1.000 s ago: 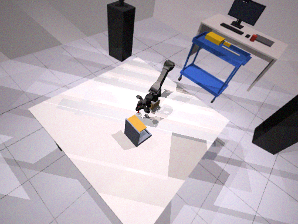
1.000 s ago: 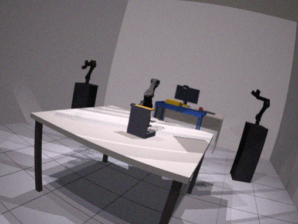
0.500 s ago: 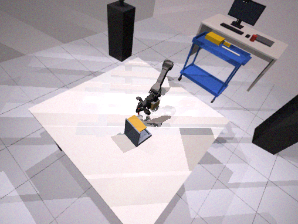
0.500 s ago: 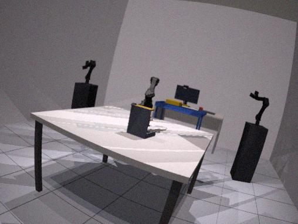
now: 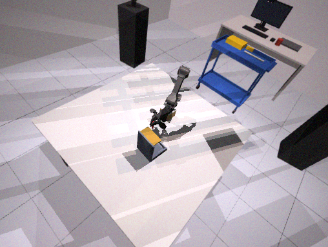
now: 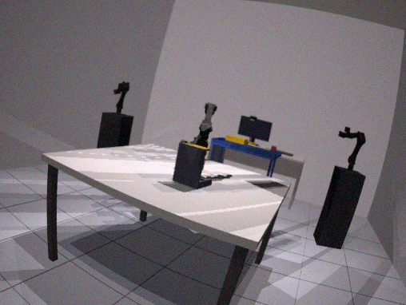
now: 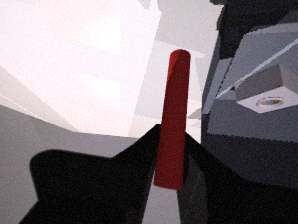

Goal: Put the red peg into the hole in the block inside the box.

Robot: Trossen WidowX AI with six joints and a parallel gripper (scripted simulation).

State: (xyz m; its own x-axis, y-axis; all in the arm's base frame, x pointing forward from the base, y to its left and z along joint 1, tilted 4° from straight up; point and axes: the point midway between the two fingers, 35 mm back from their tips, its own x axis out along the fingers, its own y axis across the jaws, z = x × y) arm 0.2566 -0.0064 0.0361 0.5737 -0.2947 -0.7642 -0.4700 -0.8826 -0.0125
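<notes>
Right now the grey back wall is 170 mm ahead of my gripper tip and 80 mm to the left of it. Also, from my gripper tip: roof 130 mm ahead, 90 mm to the left, 100 mm above; red peg 20 mm behind, 10 mm to the left.
</notes>
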